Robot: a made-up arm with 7 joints. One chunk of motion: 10 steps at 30 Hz.
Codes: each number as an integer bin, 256 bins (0 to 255) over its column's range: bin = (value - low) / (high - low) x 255, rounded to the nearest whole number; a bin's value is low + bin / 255 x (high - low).
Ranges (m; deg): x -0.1..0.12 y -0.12..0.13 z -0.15..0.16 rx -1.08..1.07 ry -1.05..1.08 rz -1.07..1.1
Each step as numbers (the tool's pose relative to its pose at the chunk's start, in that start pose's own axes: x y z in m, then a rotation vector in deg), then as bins.
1 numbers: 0.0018 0.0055 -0.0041 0.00 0.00 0.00
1 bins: 118 128 120 128 126 126
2 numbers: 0.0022 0.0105 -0.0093 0.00 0.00 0.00
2 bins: 118 133 116 128 126 126
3 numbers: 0.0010 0.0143 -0.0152 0.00 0.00 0.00
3 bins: 117 137 111 128 126 126
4 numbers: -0.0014 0.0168 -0.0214 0.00 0.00 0.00
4 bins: 114 140 106 128 126 126
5 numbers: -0.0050 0.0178 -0.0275 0.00 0.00 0.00
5 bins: 110 141 101 128 126 126
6 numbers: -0.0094 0.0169 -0.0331 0.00 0.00 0.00
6 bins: 105 140 96 128 126 126
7 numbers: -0.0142 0.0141 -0.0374 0.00 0.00 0.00
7 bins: 99 137 93 128 126 126
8 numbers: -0.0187 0.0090 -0.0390 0.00 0.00 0.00
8 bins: 94 132 91 128 126 126
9 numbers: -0.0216 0.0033 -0.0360 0.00 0.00 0.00
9 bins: 91 126 94 128 126 126
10 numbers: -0.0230 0.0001 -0.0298 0.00 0.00 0.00
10 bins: 89 123 99 128 126 126
